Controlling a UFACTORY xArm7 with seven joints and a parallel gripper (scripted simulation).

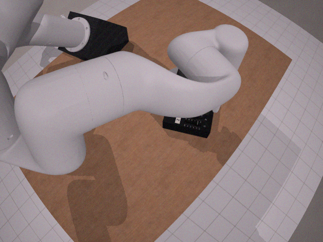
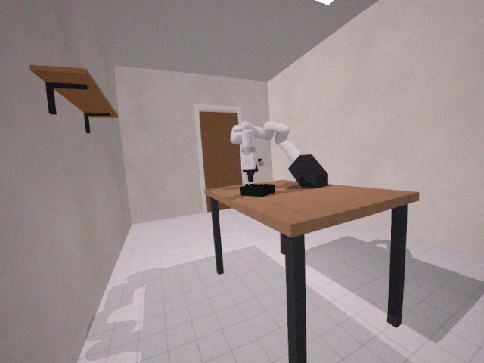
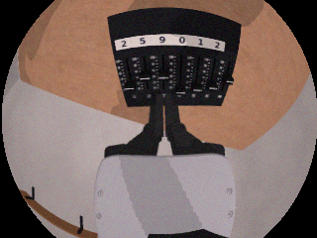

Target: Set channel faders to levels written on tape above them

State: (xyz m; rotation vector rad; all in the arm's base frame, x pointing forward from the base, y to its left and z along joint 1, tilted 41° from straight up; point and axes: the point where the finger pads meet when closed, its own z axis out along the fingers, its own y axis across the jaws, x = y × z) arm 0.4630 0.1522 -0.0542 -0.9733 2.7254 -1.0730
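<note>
My hand is 4 cm above the channel fader cap, 2 cm past it and 1 cm to the left of it. Round my hand: master fader cap 7 cm behind, 6 cm to the left, 4 cm below; fader 4 cm to the right, 4 cm below, 1 cm ahead.
</note>
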